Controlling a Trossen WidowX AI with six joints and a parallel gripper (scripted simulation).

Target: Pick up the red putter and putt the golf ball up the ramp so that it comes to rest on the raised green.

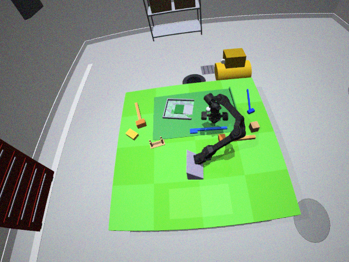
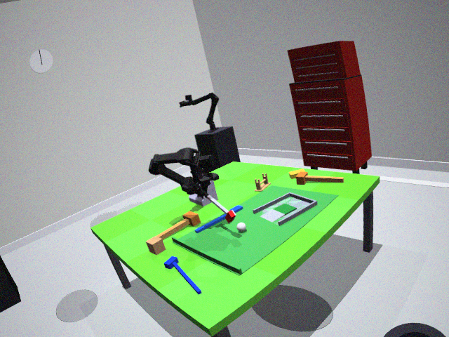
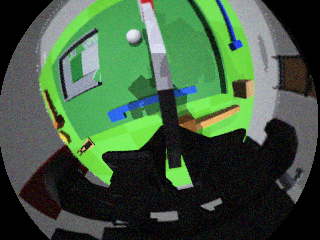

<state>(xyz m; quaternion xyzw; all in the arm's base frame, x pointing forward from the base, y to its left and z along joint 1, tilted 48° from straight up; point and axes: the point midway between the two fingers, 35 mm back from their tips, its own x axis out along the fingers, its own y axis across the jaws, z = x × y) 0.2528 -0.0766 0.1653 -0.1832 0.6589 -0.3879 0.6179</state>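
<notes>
Right now my gripper tip is 120 mm short of the red putter and 30 mm to the left of it. Also, from my gripper tip: small wooden stand (460 mm to the left, 110 mm below, 20 mm behind); then white golf ball (220 mm ahead, 110 mm below, 10 mm to the right); then dark green mat (240 mm ahead, 140 mm below, 110 mm to the left).
</notes>
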